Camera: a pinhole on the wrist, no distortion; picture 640 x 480 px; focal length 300.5 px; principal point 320.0 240.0 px. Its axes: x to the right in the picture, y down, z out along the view. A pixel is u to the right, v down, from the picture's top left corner.
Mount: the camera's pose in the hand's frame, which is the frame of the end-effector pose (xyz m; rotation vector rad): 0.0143 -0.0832 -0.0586 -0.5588 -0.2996 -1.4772
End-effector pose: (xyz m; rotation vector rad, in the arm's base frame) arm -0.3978 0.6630 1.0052 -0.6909 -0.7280 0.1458
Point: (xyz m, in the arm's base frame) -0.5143 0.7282 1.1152
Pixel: 420.9 163.7
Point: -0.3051 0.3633 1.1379
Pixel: behind the camera
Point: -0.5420 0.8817 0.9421
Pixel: 210.6 131.4
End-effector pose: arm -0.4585 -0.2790 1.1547 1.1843 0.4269 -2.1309
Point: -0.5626 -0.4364 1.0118
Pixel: outside the picture
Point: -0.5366 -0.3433 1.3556
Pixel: 380.9 23.4
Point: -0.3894 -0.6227 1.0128
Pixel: 112.2 404.5
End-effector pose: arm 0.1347 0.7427 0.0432 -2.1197 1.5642 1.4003
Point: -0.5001 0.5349 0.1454
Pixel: 72.0 237.6
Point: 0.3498 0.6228 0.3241
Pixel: behind the camera
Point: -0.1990 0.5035 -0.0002
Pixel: 80.4 359.6
